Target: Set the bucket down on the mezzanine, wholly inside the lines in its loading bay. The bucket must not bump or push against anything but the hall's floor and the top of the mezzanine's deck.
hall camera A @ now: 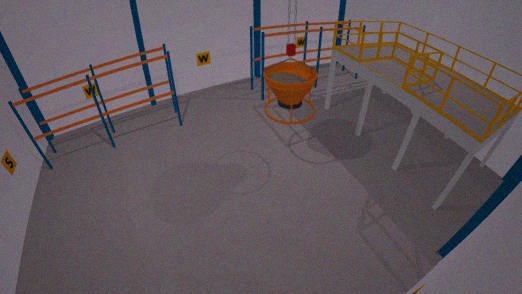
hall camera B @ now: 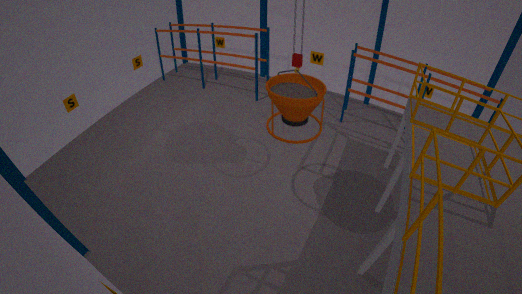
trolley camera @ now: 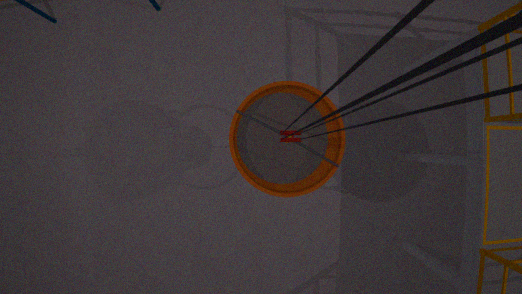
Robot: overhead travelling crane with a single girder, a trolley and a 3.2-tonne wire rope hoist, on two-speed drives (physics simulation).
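Note:
The orange bucket [hall camera A: 291, 92] [hall camera B: 296, 107] [trolley camera: 336, 145] hangs upright above the floor, with a grey load inside and a round foot ring beneath. My gripper, the hook under the red block [hall camera A: 291, 58] [hall camera B: 297, 70] [trolley camera: 290, 136], holds the bucket by its bail; the ropes run up from it. The mezzanine [hall camera A: 390, 86] [hall camera B: 406, 180] stands to the right of the bucket, apart from it. In the trolley camera, part of the loading bay's yellow lines [trolley camera: 486, 185] shows at the right edge, at a gap in the railing. The bay's right part is cut off there.
Yellow railings [hall camera A: 481, 139] [hall camera B: 496, 204] [trolley camera: 486, 75] run along the deck edges, on both sides of the bay's gap. One blue and orange rack [hall camera A: 108, 130] [hall camera B: 201, 60] stands at the left; another [hall camera A: 262, 65] [hall camera B: 349, 80] stands behind the bucket, near the mezzanine. Blue columns [hall camera A: 257, 30] [hall camera B: 263, 30] line the walls.

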